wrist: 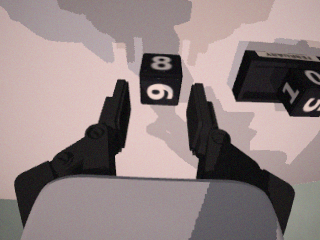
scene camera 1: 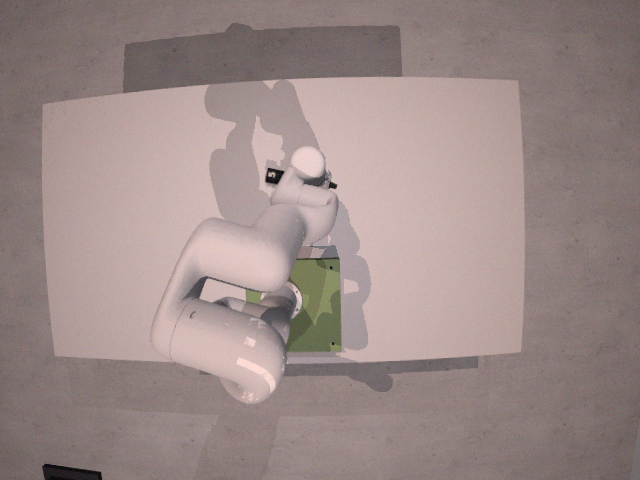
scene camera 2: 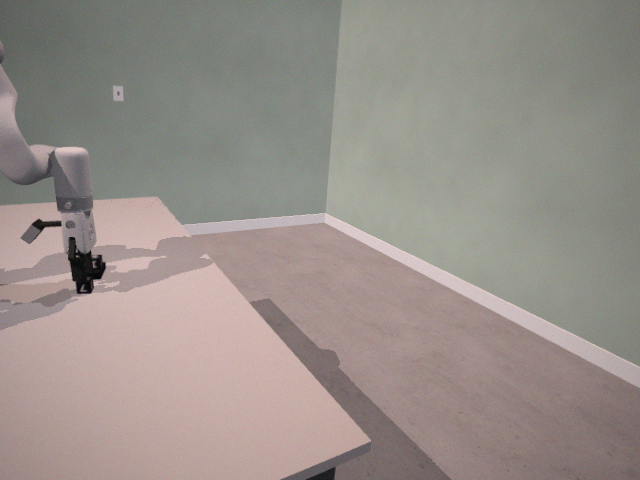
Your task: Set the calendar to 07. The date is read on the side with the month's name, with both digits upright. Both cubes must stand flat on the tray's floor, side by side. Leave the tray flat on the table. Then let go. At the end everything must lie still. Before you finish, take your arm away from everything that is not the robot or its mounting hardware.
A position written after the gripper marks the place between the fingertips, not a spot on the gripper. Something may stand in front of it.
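Scene camera 2: the gripper [scene camera 2: 83, 276]. Wrist view: the gripper [wrist: 159, 96].
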